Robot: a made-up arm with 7 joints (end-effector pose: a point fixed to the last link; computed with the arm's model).
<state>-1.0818 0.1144 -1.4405 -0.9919 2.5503 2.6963 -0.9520</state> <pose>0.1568 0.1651 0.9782 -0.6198 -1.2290 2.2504</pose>
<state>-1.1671 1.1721 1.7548 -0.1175 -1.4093 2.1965 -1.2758</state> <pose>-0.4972 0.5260 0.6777 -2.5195 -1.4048 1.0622</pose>
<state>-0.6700 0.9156 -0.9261 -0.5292 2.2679 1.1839 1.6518</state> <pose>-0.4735 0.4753 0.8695 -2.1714 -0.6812 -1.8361</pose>
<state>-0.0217 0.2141 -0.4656 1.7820 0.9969 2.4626 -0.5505</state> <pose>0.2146 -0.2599 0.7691 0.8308 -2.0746 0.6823</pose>
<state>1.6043 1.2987 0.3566 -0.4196 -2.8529 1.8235 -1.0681</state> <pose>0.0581 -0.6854 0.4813 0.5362 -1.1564 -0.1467</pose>
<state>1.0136 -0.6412 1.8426 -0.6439 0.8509 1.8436 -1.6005</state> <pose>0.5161 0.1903 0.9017 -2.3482 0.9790 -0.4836</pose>
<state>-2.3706 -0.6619 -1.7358 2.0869 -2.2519 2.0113 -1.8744</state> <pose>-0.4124 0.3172 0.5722 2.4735 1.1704 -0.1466</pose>
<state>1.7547 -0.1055 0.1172 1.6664 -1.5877 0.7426 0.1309</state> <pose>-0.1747 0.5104 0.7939 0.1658 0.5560 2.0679</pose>
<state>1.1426 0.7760 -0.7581 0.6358 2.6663 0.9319 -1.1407</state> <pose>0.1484 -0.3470 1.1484 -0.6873 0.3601 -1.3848</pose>
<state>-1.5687 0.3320 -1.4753 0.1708 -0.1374 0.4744 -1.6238</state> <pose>-0.0938 0.3413 1.2568 -0.2184 -0.4317 -2.0461</pose>
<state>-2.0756 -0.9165 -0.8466 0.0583 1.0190 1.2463 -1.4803</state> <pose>-0.3749 -0.3710 1.0000 0.0376 -0.4062 -0.8539</pose>
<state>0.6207 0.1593 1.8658 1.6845 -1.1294 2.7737 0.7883</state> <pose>-0.3254 0.1085 0.8342 -0.2424 -1.1973 -1.0936</pose>
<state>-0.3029 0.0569 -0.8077 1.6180 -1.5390 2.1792 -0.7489</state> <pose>0.1770 -0.3524 0.8885 -0.1712 0.5814 0.4493</pose>
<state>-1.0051 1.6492 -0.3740 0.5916 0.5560 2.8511 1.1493</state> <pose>-0.5007 0.4384 0.6160 1.1034 -1.0042 -2.2703</pose>
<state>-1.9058 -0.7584 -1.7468 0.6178 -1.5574 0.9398 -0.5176</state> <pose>-0.4828 -0.3839 0.9901 -0.2925 1.4655 -2.7441</pose>
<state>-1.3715 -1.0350 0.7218 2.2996 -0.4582 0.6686 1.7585</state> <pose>0.2437 -0.1220 0.2238 1.3385 -0.9373 -2.5141</pose>
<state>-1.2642 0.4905 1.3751 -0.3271 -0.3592 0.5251 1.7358</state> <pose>-0.4824 0.3095 1.1166 -1.8764 0.9294 -1.5183</pose>
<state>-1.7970 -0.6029 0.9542 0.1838 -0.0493 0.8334 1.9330</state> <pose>-0.2290 -0.3591 1.1418 -0.9270 1.8673 -0.6091</pose>
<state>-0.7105 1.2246 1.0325 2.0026 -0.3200 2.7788 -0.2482</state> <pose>0.0130 0.2770 0.7364 -0.3708 -0.0802 2.4691</pose>
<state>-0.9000 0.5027 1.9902 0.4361 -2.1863 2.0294 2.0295</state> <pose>-0.3690 0.3901 1.0028 1.1071 0.3957 2.9131</pose>
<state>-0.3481 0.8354 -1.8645 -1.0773 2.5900 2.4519 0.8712</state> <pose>-0.2026 0.2737 0.9421 -0.6403 -0.4487 -2.4996</pose>
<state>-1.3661 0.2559 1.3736 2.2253 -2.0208 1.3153 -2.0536</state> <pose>0.2968 0.2019 0.5341 -1.9799 1.9929 0.2660</pose>
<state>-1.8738 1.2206 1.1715 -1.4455 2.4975 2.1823 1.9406</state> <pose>-0.2546 0.5922 0.3975 -1.9941 -1.2925 1.4234</pose>
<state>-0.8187 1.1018 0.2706 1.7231 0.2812 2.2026 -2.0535</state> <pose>-0.0910 0.1004 0.9636 -1.0291 -0.6759 0.2784</pose>
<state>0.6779 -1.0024 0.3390 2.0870 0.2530 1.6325 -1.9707</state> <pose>0.2455 0.2415 0.2470 0.4395 2.0223 1.5499</pose>
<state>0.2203 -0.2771 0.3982 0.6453 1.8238 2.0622 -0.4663</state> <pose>0.3516 0.1063 0.9788 -2.0940 1.1819 -0.5788</pose>
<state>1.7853 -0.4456 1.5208 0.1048 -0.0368 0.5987 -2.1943</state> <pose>0.0703 0.3699 1.2168 -0.0840 0.0426 -2.1562</pose>
